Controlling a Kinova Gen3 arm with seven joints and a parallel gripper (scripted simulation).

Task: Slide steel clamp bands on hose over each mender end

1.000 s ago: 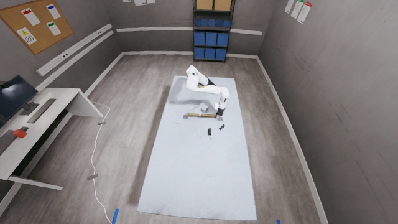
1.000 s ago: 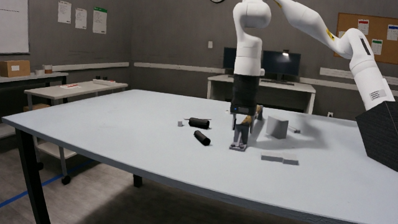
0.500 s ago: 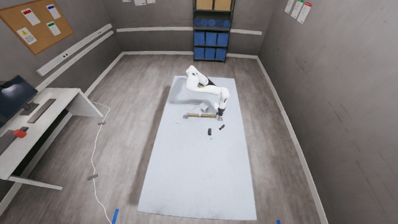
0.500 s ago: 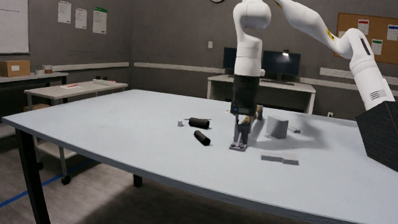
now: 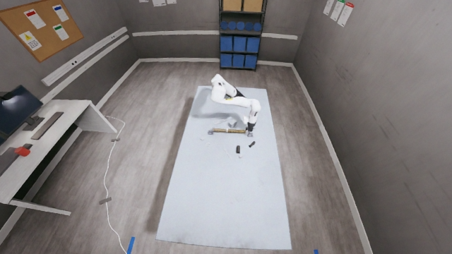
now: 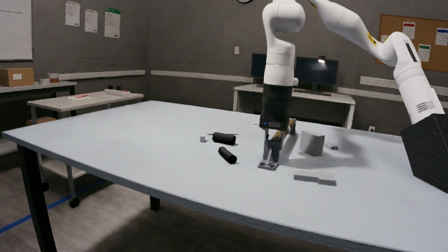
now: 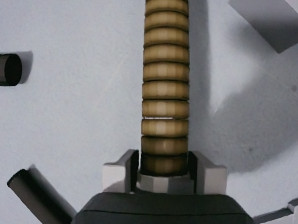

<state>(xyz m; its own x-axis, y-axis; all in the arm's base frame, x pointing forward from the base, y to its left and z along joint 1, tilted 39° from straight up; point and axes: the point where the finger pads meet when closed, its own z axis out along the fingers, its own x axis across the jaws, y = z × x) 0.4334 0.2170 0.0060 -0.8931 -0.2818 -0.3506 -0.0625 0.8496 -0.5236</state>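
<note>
Right now the grey block is 90 mm behind my hand, 140 mm to the right of it and 20 mm below it.
</note>
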